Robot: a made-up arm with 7 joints.
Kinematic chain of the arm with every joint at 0, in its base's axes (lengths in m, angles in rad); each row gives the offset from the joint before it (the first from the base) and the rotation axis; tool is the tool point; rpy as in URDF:
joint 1: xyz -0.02 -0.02 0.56 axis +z
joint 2: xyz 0 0.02 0.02 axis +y
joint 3: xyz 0 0.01 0.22 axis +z
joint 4: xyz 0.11 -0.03 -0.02 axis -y
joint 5: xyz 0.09 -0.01 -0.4 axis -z
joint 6: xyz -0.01 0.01 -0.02 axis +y
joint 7: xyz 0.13 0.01 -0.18 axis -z
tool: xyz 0.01 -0.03 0 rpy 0 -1.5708 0
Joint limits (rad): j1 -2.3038..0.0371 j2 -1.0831..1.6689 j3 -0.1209..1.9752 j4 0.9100..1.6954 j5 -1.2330..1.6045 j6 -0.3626..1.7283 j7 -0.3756..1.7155
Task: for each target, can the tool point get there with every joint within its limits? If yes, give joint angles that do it. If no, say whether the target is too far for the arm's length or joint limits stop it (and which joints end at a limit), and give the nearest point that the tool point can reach.
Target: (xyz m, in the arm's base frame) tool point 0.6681 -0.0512 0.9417
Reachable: yes | joints -0.8808 -0.3432 0.8245 1.1538 0.2049 -0.1752 0.1917
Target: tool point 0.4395 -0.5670 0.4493
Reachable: yes | joints -1.8696 0.2449 1.0531 1.0263 1.1898 0.3040 1.2869
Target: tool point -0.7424 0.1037 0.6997
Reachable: no: joint limits stop it (at a limit: joint 1, joint 3, joint 4, joint 5, joint 6) | nearest point -0.5523 -0.2029 0.7305 | short by 0.362 m
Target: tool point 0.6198 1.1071 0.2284
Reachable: no: too far | nearest point 0.3970 0.7146 0.3536 | short by 0.468 m
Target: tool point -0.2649 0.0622 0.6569
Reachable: no: joint limits stop it (at a limit: joint 1, joint 3, joint 4, joint 6, joint 7) | nearest point -0.3088 0.3827 0.6671 | short by 0.324 m
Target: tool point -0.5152 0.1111 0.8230
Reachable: no: joint limits stop it (at a limit: joint 1, joint 3, joint 4, joint 5, joint 6) | nearest point -0.4353 -0.0962 0.9275 | short by 0.245 m
